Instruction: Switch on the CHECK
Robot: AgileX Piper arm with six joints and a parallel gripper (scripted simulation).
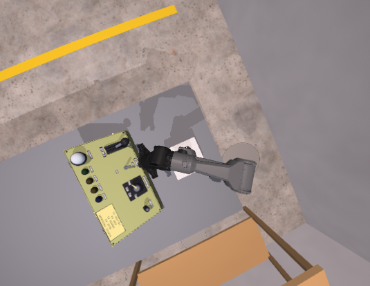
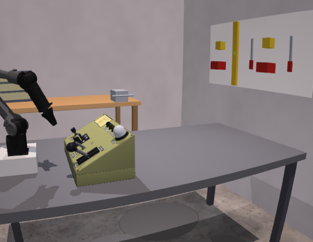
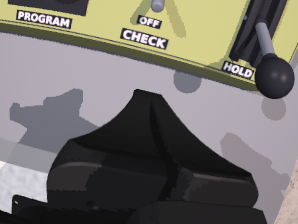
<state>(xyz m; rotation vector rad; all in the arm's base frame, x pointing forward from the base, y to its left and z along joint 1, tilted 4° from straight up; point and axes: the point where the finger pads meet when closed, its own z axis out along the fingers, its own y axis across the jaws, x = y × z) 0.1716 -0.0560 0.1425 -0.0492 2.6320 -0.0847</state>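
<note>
My gripper is now 110 mm short of the check toggle and 110 mm above it. Also, from my hand: small black knob 110 mm ahead, 240 mm to the left, 100 mm below; olive console 150 mm ahead, 60 mm to the left, 130 mm below; program rotary selector 120 mm ahead, 110 mm to the left, 110 mm below.
</note>
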